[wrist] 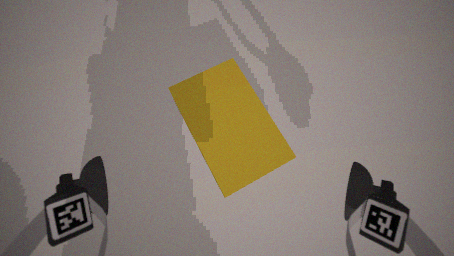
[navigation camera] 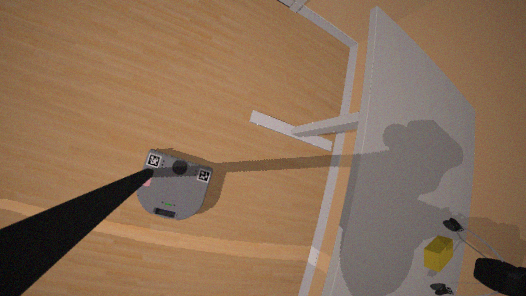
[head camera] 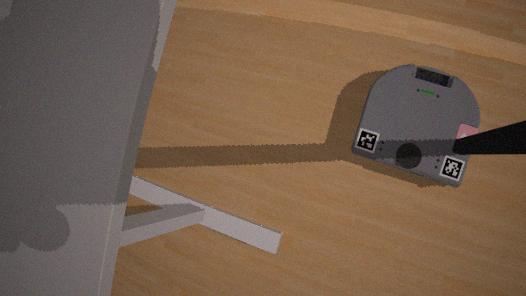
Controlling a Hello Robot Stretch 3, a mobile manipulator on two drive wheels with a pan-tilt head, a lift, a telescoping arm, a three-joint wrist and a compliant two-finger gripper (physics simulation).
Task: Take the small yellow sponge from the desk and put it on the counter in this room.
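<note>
The small yellow sponge (navigation camera: 438, 254) (wrist: 235, 130) is a block on the pale grey desk (head camera: 75, 125) (navigation camera: 400, 75) (wrist: 375, 75). In the wrist view it lies slanted, near the middle, its lower corner between the fingertips and most of it beyond them. My gripper (navigation camera: 446, 257) (wrist: 226, 178) is wide open and empty, pointing down at the desk. In the navigation view its dark fingertips show on either side of the sponge, apart from it. How high they are above the desk is hard to tell. The sponge does not show in the head view. I cannot make out a counter.
My grey wheeled base (head camera: 415, 115) (navigation camera: 172, 190) stands on the wooden floor beside the desk, with the black mast (head camera: 500, 142) (navigation camera: 75, 215) above it. A white desk foot (head camera: 240, 227) (navigation camera: 272, 122) sticks out between the base and the desk. Shadows fall on the desk top.
</note>
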